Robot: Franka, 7 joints.
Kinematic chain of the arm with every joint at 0, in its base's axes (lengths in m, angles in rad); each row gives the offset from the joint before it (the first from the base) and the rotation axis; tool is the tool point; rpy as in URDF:
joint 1: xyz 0 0 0.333 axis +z
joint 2: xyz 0 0 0 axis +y
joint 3: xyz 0 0 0.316 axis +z
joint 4: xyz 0.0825 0 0 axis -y
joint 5: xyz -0.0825 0 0.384 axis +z
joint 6: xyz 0 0 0 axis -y
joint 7: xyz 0.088 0 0 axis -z
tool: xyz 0 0 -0.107 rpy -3.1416 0 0
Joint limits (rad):
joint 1: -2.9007..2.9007
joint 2: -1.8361..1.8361
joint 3: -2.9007..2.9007
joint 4: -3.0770..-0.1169
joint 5: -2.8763..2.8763
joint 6: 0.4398..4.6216
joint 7: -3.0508..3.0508
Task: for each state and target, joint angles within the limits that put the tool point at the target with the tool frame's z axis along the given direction. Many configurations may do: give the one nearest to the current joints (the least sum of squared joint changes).
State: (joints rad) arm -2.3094 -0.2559 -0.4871 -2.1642 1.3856 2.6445 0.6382
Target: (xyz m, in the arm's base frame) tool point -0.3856 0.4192 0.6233 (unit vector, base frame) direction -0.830 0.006 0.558
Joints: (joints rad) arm -2.3529 -0.8234 -1.2326 -1.9141 1.9658 2.4875 0.6382
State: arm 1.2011 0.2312 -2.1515 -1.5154 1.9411 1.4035 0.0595
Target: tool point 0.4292 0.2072 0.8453 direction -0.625 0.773 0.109
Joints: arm 1.7466 0.2176 -1.8023 -1.4089 2.0898 0.9261 0.0595
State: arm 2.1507 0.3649 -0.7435 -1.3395 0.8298 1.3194 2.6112
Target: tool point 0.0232 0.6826 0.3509 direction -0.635 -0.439 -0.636
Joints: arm 1.7946 0.8227 -0.6203 -1.1376 0.9756 1.1064 2.6112
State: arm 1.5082 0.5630 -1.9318 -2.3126 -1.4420 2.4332 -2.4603
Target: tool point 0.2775 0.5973 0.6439 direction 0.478 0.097 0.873
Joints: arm 2.1996 1.2074 -1.8322 -1.5561 -1.7192 2.2913 -2.4603
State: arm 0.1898 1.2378 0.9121 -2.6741 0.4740 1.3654 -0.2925
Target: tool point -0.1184 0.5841 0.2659 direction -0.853 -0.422 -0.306
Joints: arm 0.6623 0.9939 1.1701 -1.8646 0.3337 1.9281 -0.2925
